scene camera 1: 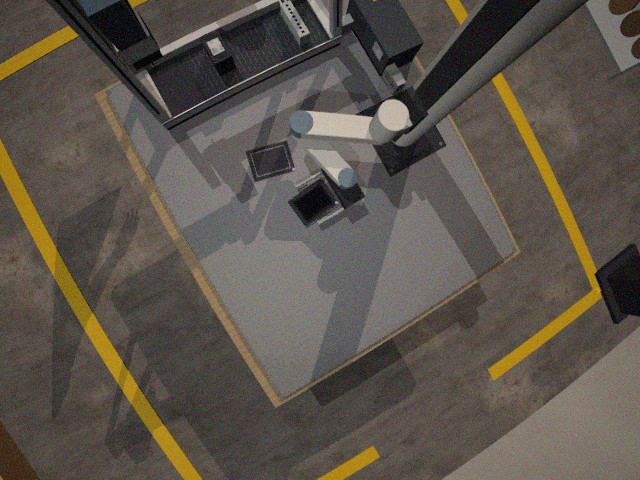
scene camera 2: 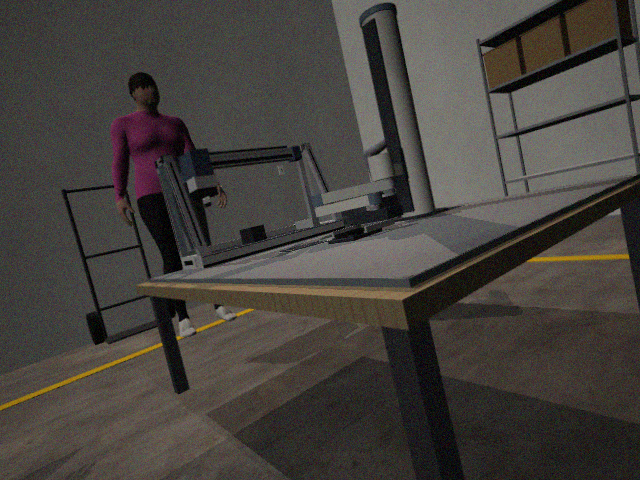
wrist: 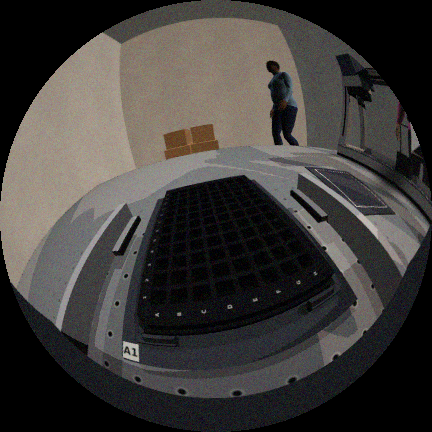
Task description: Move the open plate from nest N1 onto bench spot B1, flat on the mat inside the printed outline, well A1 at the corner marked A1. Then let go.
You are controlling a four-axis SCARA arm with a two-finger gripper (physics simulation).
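Places are measured from the arm's base along level axes (x ahead, y left, z up), in millimetres.
Where they show: gripper, fingertip midpoint: (scene camera 1: pixel 307 205) (scene camera 2: pixel 348 232) (wrist: pixel 212 194).
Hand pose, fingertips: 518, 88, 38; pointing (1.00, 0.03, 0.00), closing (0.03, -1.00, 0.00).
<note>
Each offset is from my fingertips to the top centre of the thing, as dx, dy, dz. "*": to the spot under its first point.
The open black well plate {-29, -1, +1} (scene camera 1: pixel 312 202) (wrist: pixel 235 245) sits flat in nest N1 {-30, -1, -8} (wrist: pixel 240 354), with column letters along its near edge in the wrist view. The nest's A1 label {* -111, +44, -13} (wrist: pixel 131 352) is at its near left corner there. My gripper (scene camera 1: pixel 320 198) (wrist: pixel 212 194) is open, low over the plate, one finger along each long side. In the wrist view a gap shows between each finger pad and the plate; nothing is held. Bench spot B1 {* +37, -228, -24} (scene camera 1: pixel 270 161) (wrist: pixel 350 189) is a dark patch with a pale printed outline, beyond the right finger in the wrist view. Its A1 mark is not readable.
A gantry frame (scene camera 2: pixel 248 156) with a dark deck stands along one table side, beyond B1. A dark box unit {* -608, -433, +89} (scene camera 1: pixel 388 32) stands near the arm's column (scene camera 2: pixel 410 108). A person in pink (scene camera 2: pixel 152 139) stands behind the gantry; another in blue (wrist: pixel 282 95) stands beyond the table.
</note>
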